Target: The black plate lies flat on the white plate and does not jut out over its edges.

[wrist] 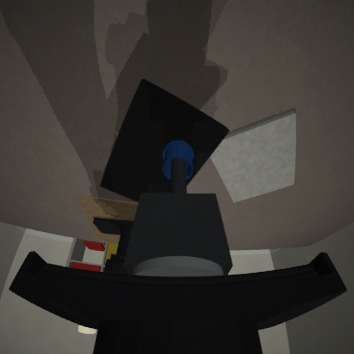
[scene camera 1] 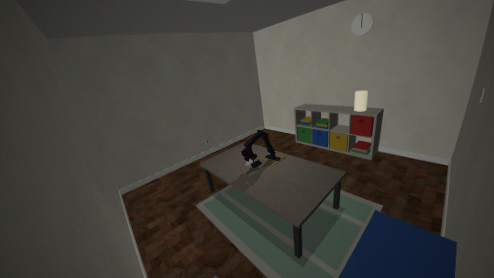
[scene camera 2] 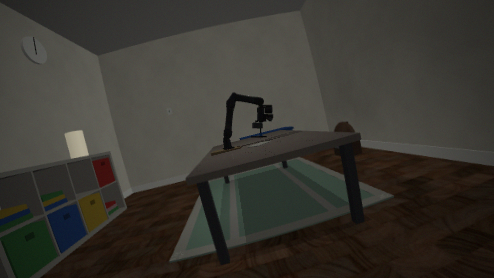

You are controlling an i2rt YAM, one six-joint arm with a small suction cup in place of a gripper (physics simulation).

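Where they show: hand, its tool point: [wrist: 177, 149] [scene camera 1: 254, 164] [scene camera 2: 260, 137]; arm's base, origin of its link: [scene camera 1: 272, 158] [scene camera 2: 228, 148].
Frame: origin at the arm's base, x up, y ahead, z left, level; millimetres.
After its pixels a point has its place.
The black plate [scene camera 1: 256, 164] @[x 39, y 280, z -64 mm] [scene camera 2: 258, 136] @[x 44, y 252, z -118 mm] [wrist: 135, 142] @[x 37, y 288, z -60 mm] hangs on the blue suction cup of my gripper [scene camera 2: 260, 133] [wrist: 178, 159] @[x 30, y 274, z -99 mm], a little above the table, roughly level. In the wrist view the cup sits near the plate's right lower edge. The white plate [scene camera 1: 248, 162] @[x -4, y 224, z -242 mm] [scene camera 2: 259, 144] @[x -4, y 197, z -272 mm] [wrist: 260, 157] @[x -4, y 234, z -218 mm] lies on the table to the right of the black plate in the wrist view. Most of its face shows there; its left corner meets the black plate's right edge in the picture. The two are apart in height.
The arm's base stands on a wooden board [scene camera 1: 281, 157] @[x -1, y -57, z 96 mm] [wrist: 107, 206] @[x -6, y 88, z 43 mm] on the grey table [scene camera 1: 295, 185] @[x -10, y 391, z 496 mm] [scene camera 2: 280, 151] @[x -10, y 147, z -764 mm]. Shadows of the arm fall across the table top. A shelf unit [scene camera 1: 339, 108] with coloured bins stands by the wall. A green rug [scene camera 1: 250, 235] lies under the table.
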